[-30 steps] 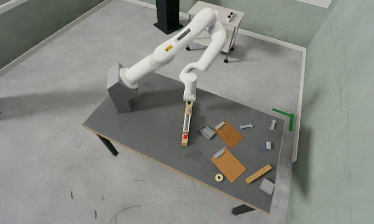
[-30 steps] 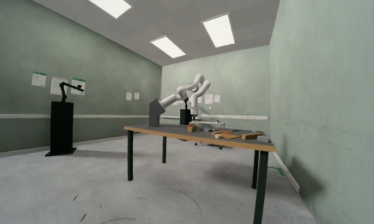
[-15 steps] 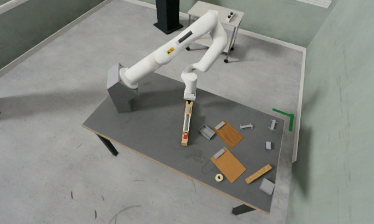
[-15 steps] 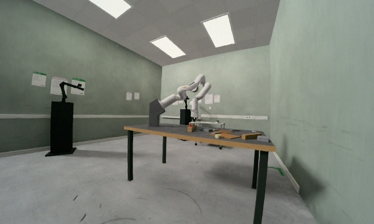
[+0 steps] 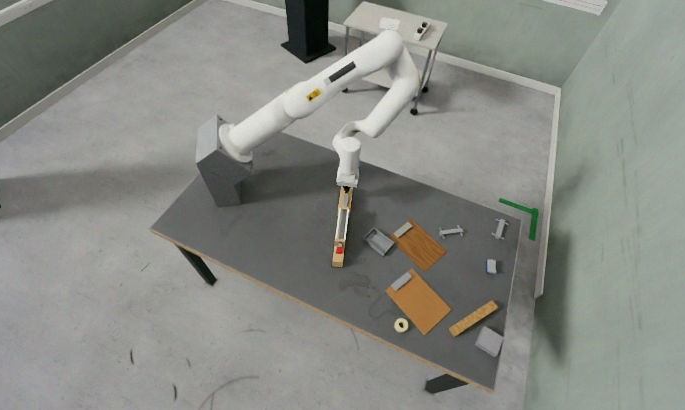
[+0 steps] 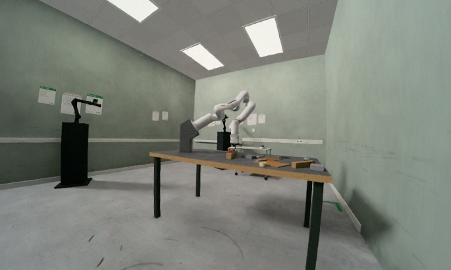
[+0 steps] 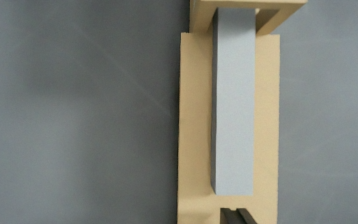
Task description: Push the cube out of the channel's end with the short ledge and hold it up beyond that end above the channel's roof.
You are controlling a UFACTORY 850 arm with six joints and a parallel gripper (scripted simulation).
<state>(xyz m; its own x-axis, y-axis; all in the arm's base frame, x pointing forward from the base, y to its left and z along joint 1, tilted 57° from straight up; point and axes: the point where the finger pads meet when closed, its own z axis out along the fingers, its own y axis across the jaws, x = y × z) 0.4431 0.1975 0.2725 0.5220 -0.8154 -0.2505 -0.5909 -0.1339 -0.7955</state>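
Now: hand 24 cm to the left of the red cube, 22 cm short of it and 2 cm above it. Round my hand: wooden bar (80 cm ahead, 6 cm below, 2 cm to the right); then grey tray (29 cm ahead, 7 cm below, 6 cm to the right); then wooden channel (15 cm to the right, 14 cm ahead, 2 cm below).
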